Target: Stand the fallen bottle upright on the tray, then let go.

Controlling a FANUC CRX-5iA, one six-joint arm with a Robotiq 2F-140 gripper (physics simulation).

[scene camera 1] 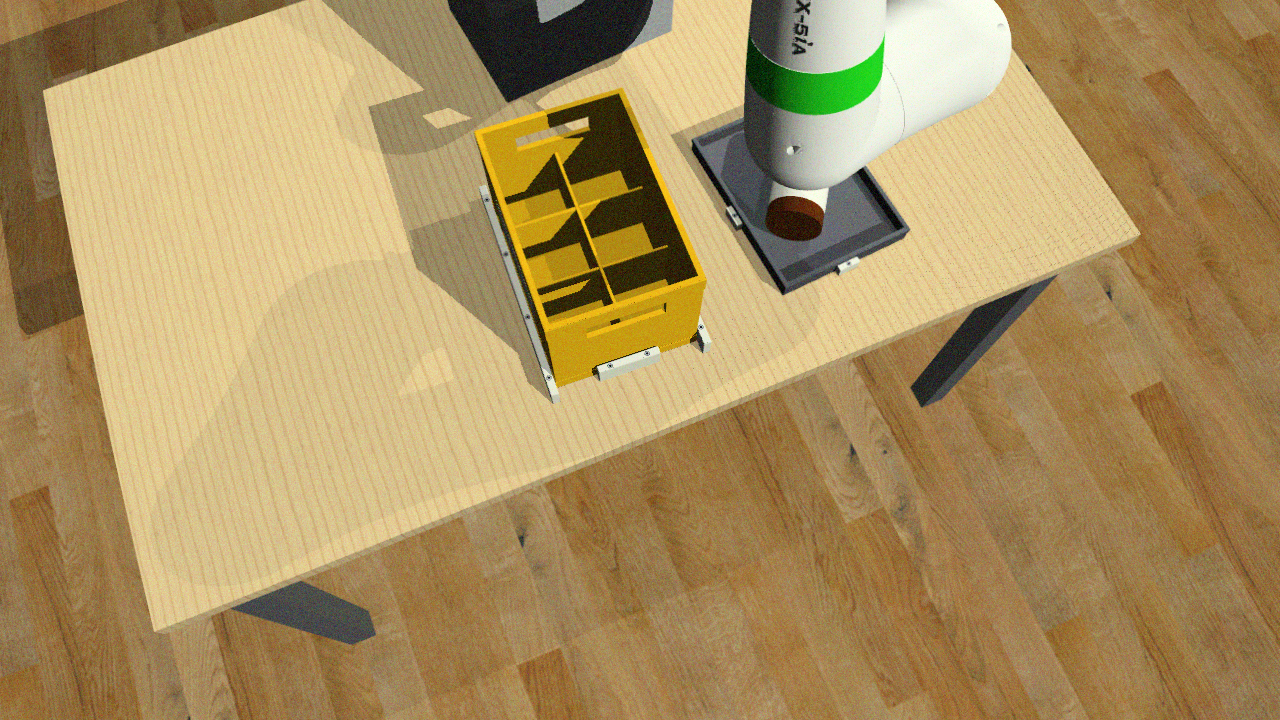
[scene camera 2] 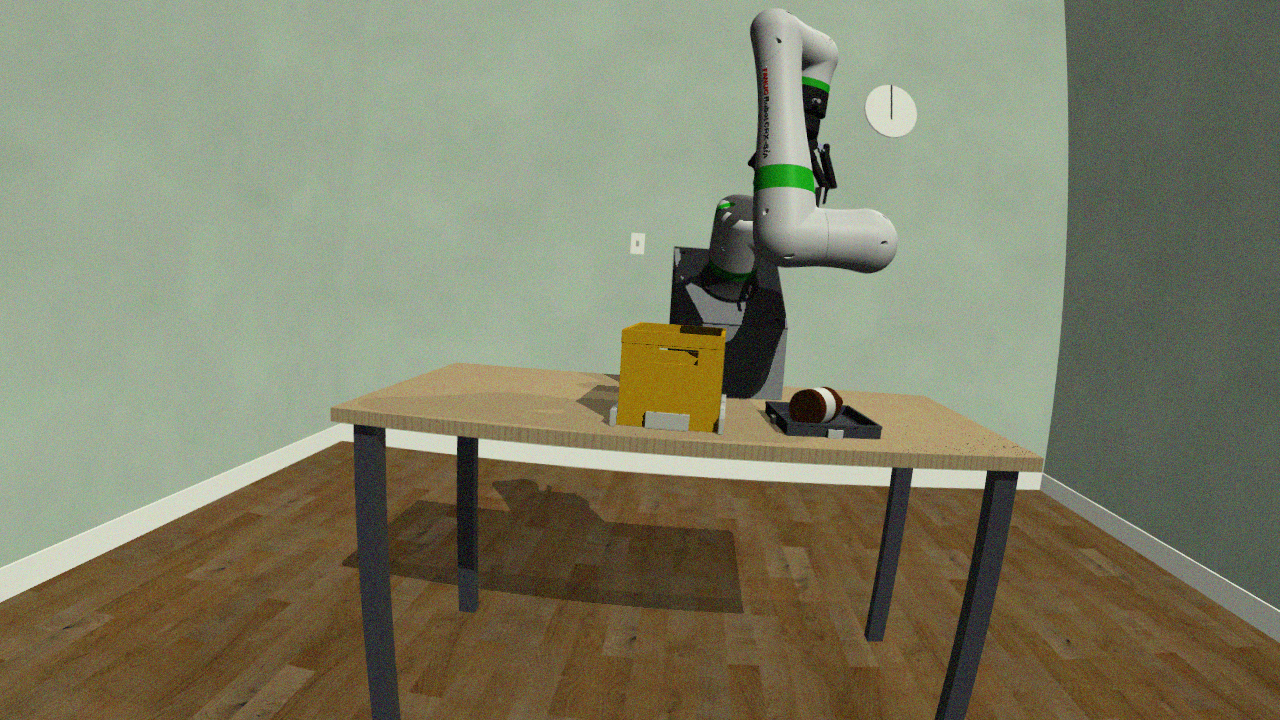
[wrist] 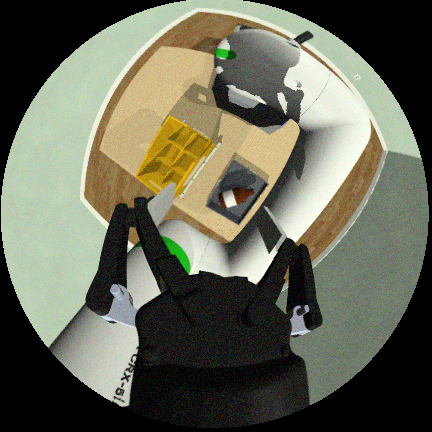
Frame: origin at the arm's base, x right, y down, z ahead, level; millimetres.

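Seen in the pictures: gripper, fingertip midpoint: (wrist: 218, 203); arm's base, link origin: (scene camera 2: 729, 282).
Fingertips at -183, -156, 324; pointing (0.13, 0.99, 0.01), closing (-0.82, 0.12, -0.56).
Pixels of each thing's top centre, then the offset from my fingertips to it, as dx, dy, dz. "spot": a spot on its surface instead. Level surfaces: height alone.
- brown bottle, top centre: (scene camera 1: 807, 160) (scene camera 2: 823, 387) (wrist: 237, 197) -105, +352, +24
- dark grey tray, surface spot: (scene camera 1: 845, 265) (wrist: 220, 214) spot: -141, +416, +148
- yellow crate, top centre: (scene camera 1: 585, 202) (scene camera 2: 678, 328) (wrist: 166, 158) +187, +256, +105
- wooden table, surface height: dy +431
The brown bottle (scene camera 1: 794, 219) (scene camera 2: 810, 406) (wrist: 240, 196) with a white label lies on its side on the dark grey tray (scene camera 1: 845, 265) (scene camera 2: 859, 431) (wrist: 225, 215). In scene camera 1 the arm hides its neck and most of its body; its round base shows. The wrist view shows the whole bottle, its neck toward the right. My gripper (wrist: 218, 203) is open and empty, with its two fingertips wide apart. It is high above the table, well away from the bottle. In scene camera 2 it is partly hidden behind the arm. In scene camera 1 it does not show.
A yellow crate (scene camera 1: 626, 322) (scene camera 2: 671, 385) (wrist: 175, 160) with open compartments stands beside the tray, held by white brackets on the wooden table (scene camera 1: 295, 429) (scene camera 2: 528, 402). The arm's white link (scene camera 1: 814, 134) (scene camera 2: 787, 214) hangs over the tray. The dark robot base (scene camera 2: 756, 358) stands behind the table.
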